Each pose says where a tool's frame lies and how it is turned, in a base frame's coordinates. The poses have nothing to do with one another.
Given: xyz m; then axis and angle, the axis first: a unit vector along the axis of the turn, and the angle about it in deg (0 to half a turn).
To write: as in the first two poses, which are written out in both.
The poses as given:
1: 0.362 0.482 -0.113 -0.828 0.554 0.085 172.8
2: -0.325 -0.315 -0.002 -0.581 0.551 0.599 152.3
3: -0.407 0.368 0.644 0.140 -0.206 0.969 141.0
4: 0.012 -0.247 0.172 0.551 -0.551 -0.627 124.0
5: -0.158 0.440 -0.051 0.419 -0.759 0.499 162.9
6: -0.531 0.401 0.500 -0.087 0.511 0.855 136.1
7: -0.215 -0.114 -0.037 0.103 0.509 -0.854 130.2
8: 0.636 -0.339 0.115 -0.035 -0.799 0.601 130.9
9: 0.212 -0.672 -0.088 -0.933 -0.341 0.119 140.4
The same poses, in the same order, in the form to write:
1: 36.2 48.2 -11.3 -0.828 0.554 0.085 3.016
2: -32.5 -31.5 -0.2 -0.581 0.551 0.599 2.658
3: -40.7 36.8 64.4 0.140 -0.206 0.969 2.461
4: 1.2 -24.7 17.2 0.551 -0.551 -0.627 2.164
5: -15.8 44.0 -5.1 0.419 -0.759 0.499 2.843
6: -53.1 40.1 50.0 -0.087 0.511 0.855 2.375
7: -21.5 -11.4 -3.7 0.103 0.509 -0.854 2.272
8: 63.6 -33.9 11.5 -0.035 -0.799 0.601 2.285
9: 21.2 -67.2 -8.8 -0.933 -0.341 0.119 2.450
